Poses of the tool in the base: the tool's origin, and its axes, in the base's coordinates. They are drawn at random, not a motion.
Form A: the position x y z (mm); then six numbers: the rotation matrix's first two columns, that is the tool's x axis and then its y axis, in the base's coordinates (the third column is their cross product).
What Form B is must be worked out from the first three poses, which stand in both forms.
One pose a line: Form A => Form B
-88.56 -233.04 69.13 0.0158 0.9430 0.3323 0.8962 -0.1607 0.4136 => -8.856 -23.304 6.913 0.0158 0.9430 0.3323 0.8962 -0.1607 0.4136
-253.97 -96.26 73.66 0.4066 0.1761 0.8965 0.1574 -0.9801 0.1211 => -25.397 -9.626 7.366 0.4066 0.1761 0.8965 0.1574 -0.9801 0.1211
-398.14 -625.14 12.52 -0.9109 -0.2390 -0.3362 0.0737 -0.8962 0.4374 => -39.814 -62.514 1.252 -0.9109 -0.2390 -0.3362 0.0737 -0.8962 0.4374
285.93 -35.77 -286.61 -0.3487 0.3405 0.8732 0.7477 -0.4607 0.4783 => 28.593 -3.577 -28.661 -0.3487 0.3405 0.8732 0.7477 -0.4607 0.4783
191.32 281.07 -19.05 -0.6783 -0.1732 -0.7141 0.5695 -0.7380 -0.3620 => 19.132 28.107 -1.905 -0.6783 -0.1732 -0.7141 0.5695 -0.7380 -0.3620
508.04 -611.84 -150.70 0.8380 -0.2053 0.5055 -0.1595 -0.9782 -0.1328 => 50.804 -61.184 -15.070 0.8380 -0.2053 0.5055 -0.1595 -0.9782 -0.1328
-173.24 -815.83 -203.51 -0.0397 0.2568 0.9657 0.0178 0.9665 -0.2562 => -17.324 -81.583 -20.351 -0.0397 0.2568 0.9657 0.0178 0.9665 -0.2562
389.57 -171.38 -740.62 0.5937 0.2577 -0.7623 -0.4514 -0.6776 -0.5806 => 38.957 -17.138 -74.062 0.5937 0.2577 -0.7623 -0.4514 -0.6776 -0.5806
